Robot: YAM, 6 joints.
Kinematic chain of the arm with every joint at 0, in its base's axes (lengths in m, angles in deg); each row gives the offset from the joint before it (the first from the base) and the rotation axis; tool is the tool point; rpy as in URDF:
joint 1: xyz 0 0 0.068 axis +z
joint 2: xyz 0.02 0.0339 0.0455 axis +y
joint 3: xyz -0.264 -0.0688 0 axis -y
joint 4: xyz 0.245 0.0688 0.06 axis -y
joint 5: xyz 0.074 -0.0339 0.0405 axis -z
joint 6: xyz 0.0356 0 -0.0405 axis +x
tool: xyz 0 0 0 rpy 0 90 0
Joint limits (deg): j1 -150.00..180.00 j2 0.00..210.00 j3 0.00..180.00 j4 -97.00..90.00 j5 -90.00..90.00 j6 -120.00..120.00
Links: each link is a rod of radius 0.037 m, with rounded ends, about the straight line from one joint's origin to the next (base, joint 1, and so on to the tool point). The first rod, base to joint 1, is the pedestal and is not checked.
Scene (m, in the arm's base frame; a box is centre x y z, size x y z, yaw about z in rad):
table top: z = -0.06
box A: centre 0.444 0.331 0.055 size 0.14 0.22 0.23 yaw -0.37
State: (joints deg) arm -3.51 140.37 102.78 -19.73 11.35 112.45
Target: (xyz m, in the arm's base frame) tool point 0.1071 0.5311 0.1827
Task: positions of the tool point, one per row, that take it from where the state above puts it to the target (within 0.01 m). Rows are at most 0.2 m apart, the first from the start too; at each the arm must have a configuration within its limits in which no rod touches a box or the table.
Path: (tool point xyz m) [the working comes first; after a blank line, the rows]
Joints at the target: 78.99 135.85 111.89 -15.81 5.89 112.45
Straight joint move there: touches box A.

1: 0.5292 0.0751 0.1794
2: 0.5024 0.1872 0.2758
3: 0.4347 0.2793 0.3726
4: 0.3374 0.3365 0.4651
5: 0.2883 0.4311 0.3743
6: 0.2074 0.4991 0.2786
7: 0.1071 0.5311 0.1827

